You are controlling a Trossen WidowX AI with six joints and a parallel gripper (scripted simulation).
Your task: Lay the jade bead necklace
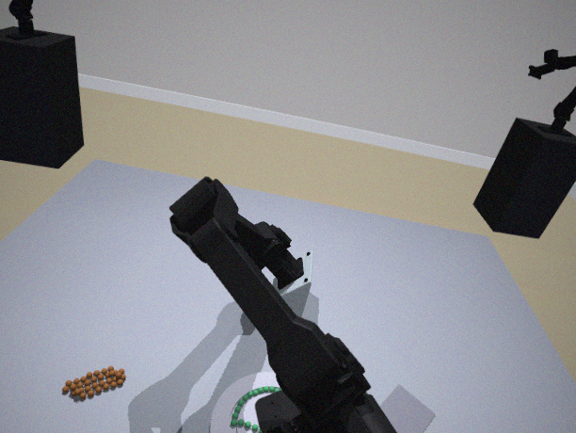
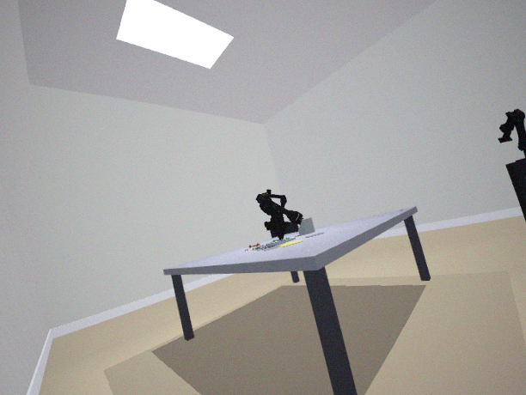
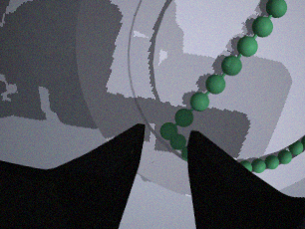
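My gripper tip is now 40 mm past the round bead board, 50 mm to the left of it and 10 mm above it. From my gripper tip the other things lie so: yellow strip 160 mm ahead, 180 mm to the left, 20 mm below; then flat grey square 90 mm behind, 190 mm to the left, 20 mm below.
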